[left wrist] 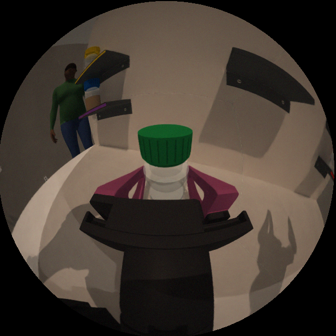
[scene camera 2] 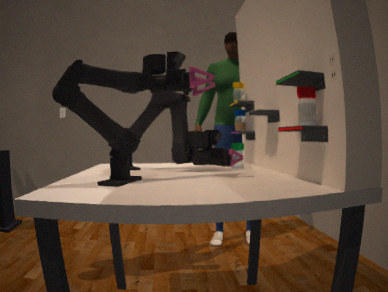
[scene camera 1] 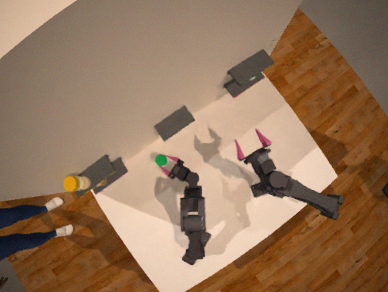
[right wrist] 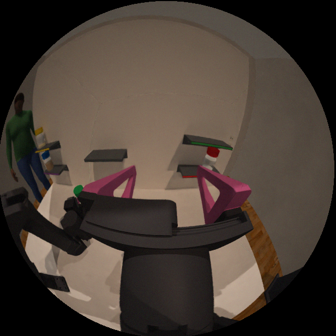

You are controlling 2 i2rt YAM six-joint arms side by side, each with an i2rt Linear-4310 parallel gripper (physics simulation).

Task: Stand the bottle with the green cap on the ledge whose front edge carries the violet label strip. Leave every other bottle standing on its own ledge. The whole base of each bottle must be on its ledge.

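Frame: origin at the left arm's base, x ahead, y left, z up, level; centimetres.
Where they show: left gripper, fingertip midpoint: (scene camera 2: 238, 156) (scene camera 1: 161, 160); right gripper, fingertip midpoint: (scene camera 2: 214, 80) (scene camera 1: 245, 134); right arm's base, link origin: (scene camera 2: 120, 182).
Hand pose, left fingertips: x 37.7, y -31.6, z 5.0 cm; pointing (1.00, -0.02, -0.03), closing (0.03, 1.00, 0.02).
Each offset is from my left fingertips to the top centre of the thing. "*": to the spot under its first point.
The bottle with the green cap @[dx -0.7, dy +0.0, dz +5.6 cm] (scene camera 1: 160, 160) (scene camera 2: 237, 147) (left wrist: 165, 145) (right wrist: 78, 190) stands upright on the table, clear of the wall. My left gripper (scene camera 1: 163, 161) (scene camera 2: 237, 157) (left wrist: 165, 169) is shut on it, one finger at each side of the clear body below the cap. The ledge with the violet strip @[* dx +20.4, dy +17.0, dz +8.8 cm] (scene camera 2: 250, 135) (left wrist: 116, 110) (right wrist: 59, 169) is the lower left one in the left wrist view; a blue-capped bottle @[dx +18.2, dy +22.1, dz +21.3 cm] (scene camera 2: 240, 120) (left wrist: 92, 92) (right wrist: 47, 160) stands on it. My right gripper (scene camera 1: 247, 135) (right wrist: 166, 168) is open and empty, raised above the table.
Above the violet-strip ledge, a yellow-strip ledge (left wrist: 112, 65) bears a yellow-capped bottle @[dx +18.2, dy +22.5, dz +35.2 cm] (scene camera 1: 73, 183) (scene camera 2: 238, 90). A plain dark ledge @[dx -0.2, dy -16.9, dz +17.8 cm] (scene camera 1: 174, 123) (right wrist: 106, 155) is mid-wall. A red-capped bottle @[dx -18.5, dy -56.5, dz +21.3 cm] (scene camera 2: 306, 107) stands on a red-strip ledge @[* dx -14.6, dy -56.0, dz +8.9 cm] (scene camera 2: 315, 133), under a green-strip ledge @[dx -17.5, dy -53.0, dz +24.8 cm] (scene camera 2: 305, 79).
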